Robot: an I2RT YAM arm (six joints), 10 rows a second.
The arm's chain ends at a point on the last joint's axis. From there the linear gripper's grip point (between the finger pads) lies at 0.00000 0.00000 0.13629 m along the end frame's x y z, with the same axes.
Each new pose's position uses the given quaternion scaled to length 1; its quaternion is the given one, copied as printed.
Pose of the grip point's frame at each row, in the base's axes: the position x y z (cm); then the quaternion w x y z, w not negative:
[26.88 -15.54 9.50 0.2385 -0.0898 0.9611 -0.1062]
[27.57 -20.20 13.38 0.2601 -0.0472 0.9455 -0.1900]
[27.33 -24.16 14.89 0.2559 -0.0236 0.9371 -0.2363]
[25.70 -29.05 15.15 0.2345 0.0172 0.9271 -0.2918]
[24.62 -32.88 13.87 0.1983 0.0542 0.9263 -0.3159]
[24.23 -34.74 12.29 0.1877 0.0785 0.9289 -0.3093]
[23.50 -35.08 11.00 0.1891 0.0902 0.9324 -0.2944]
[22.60 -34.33 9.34 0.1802 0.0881 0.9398 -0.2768]
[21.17 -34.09 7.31 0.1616 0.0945 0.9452 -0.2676]
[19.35 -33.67 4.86 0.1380 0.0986 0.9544 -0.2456]
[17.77 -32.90 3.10 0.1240 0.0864 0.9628 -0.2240]
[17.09 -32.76 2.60 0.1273 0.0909 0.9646 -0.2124]
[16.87 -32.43 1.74 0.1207 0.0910 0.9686 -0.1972]
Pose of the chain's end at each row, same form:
[20.37 -13.34 21.27 0.2385 -0.0898 0.9611 -0.1062]
[20.62 -15.64 24.18 0.2601 -0.0472 0.9455 -0.1900]
[20.64 -18.29 25.21 0.2559 -0.0236 0.9371 -0.2363]
[19.91 -21.57 24.96 0.2345 0.0172 0.9271 -0.2918]
[20.08 -24.61 23.71 0.1983 0.0542 0.9263 -0.3159]
[20.14 -26.51 22.35 0.1877 0.0785 0.9289 -0.3093]
[19.42 -27.13 21.29 0.1891 0.0902 0.9324 -0.2944]
[18.65 -26.81 20.00 0.1802 0.0881 0.9398 -0.2768]
[17.70 -26.78 18.28 0.1616 0.0945 0.9452 -0.2676]
[16.42 -26.91 16.33 0.1380 0.0986 0.9544 -0.2456]
[15.04 -26.73 14.94 0.1240 0.0864 0.9628 -0.2240]
[14.27 -26.86 14.56 0.1273 0.0909 0.9646 -0.2124]
[14.17 -26.92 13.91 0.1207 0.0910 0.9686 -0.1972]

